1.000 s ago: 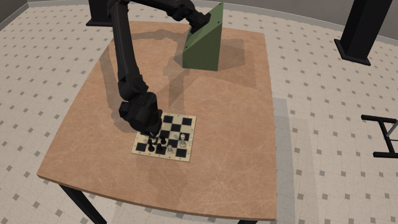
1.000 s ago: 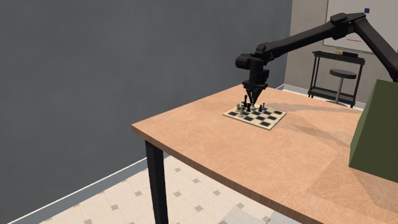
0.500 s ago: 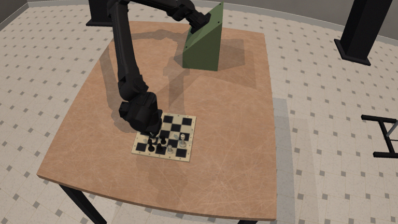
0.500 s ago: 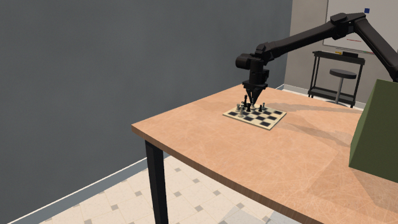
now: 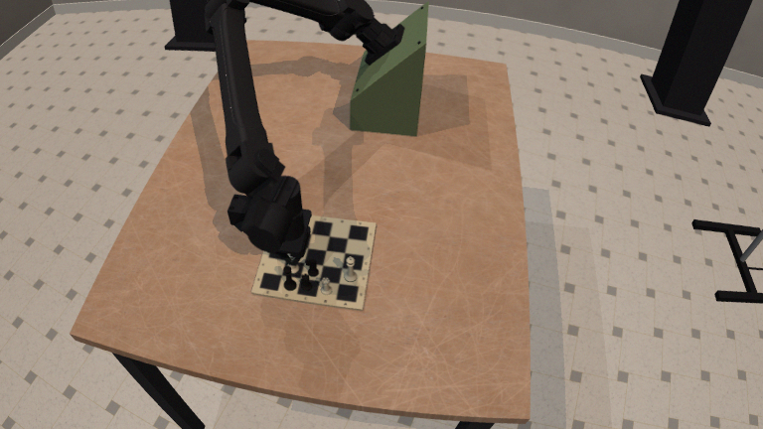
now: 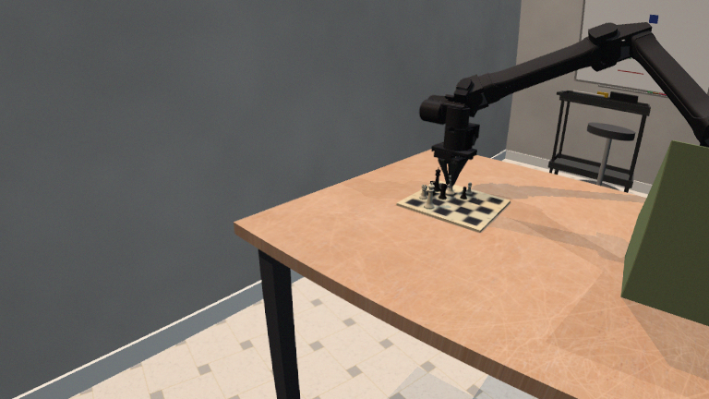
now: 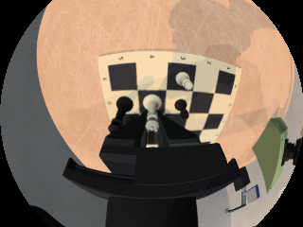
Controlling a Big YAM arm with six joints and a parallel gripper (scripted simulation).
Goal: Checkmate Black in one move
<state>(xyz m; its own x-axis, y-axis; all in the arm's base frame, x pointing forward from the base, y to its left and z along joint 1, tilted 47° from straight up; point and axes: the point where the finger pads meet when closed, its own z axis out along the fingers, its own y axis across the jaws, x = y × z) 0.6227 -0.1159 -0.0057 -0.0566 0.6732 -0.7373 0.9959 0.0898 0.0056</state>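
My gripper is now 4 cm short of the black piece. Round my hand: tall white piece: 1 cm behind, 11 cm to the left; then white pawn: 4 cm behind, 4 cm to the right, 2 cm below; then chessboard: 4 cm behind, 3 cm to the left, 4 cm below.
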